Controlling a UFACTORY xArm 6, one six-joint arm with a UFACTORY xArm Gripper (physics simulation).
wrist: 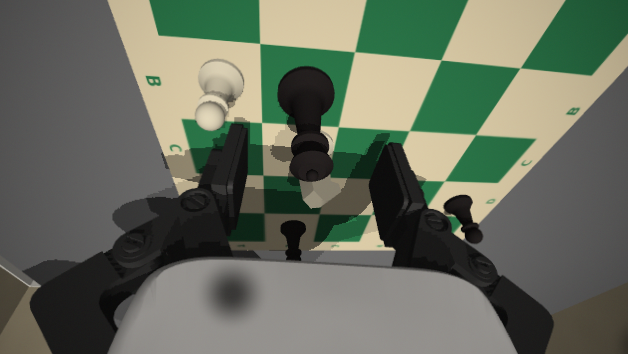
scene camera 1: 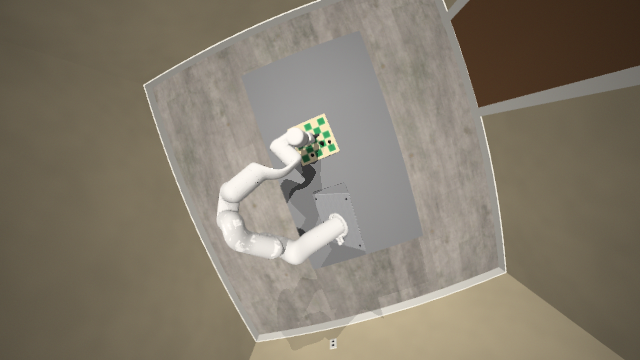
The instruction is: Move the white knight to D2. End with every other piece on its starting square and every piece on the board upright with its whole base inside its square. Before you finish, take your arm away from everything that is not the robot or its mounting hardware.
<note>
I see a tall black piece (wrist: 305, 93), a white knight (wrist: 315, 194) and a black pawn (wrist: 459, 205).
</note>
